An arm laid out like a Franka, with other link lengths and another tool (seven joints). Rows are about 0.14 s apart.
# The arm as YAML. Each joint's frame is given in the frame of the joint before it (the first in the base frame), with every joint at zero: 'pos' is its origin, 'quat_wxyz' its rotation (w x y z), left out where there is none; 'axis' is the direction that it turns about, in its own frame. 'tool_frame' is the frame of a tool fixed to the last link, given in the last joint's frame.
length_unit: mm
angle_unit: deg
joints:
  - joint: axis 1
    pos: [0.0, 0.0, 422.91]
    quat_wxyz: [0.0, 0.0, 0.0, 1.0]
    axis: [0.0, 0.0, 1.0]
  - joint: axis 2
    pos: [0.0, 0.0, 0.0]
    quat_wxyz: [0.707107, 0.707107, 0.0, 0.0]
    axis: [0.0, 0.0, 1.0]
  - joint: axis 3
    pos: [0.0, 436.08, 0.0]
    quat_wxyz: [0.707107, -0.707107, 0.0, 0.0]
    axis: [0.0, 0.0, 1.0]
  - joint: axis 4
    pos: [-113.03, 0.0, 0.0]
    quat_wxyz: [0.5, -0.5, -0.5, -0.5]
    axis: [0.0, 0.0, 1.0]
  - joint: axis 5
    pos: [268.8, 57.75, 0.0]
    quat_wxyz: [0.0, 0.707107, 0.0, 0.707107]
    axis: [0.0, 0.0, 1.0]
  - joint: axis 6
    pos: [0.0, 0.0, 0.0]
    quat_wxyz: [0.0, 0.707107, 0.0, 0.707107]
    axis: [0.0, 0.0, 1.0]
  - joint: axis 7
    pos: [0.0, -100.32, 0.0]
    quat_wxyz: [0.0, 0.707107, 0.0, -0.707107]
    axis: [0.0, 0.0, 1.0]
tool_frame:
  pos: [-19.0, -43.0, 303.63]
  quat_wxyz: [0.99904, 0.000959, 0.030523, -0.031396]
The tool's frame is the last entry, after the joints.
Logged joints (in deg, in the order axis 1, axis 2, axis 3, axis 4, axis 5, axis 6, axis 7), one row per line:
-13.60 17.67 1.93 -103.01 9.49 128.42 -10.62
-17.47 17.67 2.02 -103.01 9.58 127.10 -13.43
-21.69 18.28 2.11 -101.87 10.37 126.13 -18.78
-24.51 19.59 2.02 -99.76 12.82 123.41 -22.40
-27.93 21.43 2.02 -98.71 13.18 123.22 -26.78
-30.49 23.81 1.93 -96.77 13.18 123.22 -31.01
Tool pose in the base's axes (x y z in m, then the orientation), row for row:
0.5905 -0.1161 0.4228 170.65 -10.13 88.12
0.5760 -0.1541 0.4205 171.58 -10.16 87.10
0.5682 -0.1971 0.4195 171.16 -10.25 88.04
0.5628 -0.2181 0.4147 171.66 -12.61 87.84
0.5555 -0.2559 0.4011 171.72 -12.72 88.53
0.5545 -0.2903 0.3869 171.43 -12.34 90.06
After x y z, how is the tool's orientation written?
As angles about the fixed x, y, z axes (roll, pitch, yaw), in degrees.
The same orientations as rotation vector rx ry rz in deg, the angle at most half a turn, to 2 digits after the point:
-129.08 -123.12 -21.51
-129.76 -121.74 -20.49
-128.85 -122.80 -21.04
-127.59 -120.90 -22.88
-126.71 -121.52 -22.88
-125.29 -123.41 -22.76

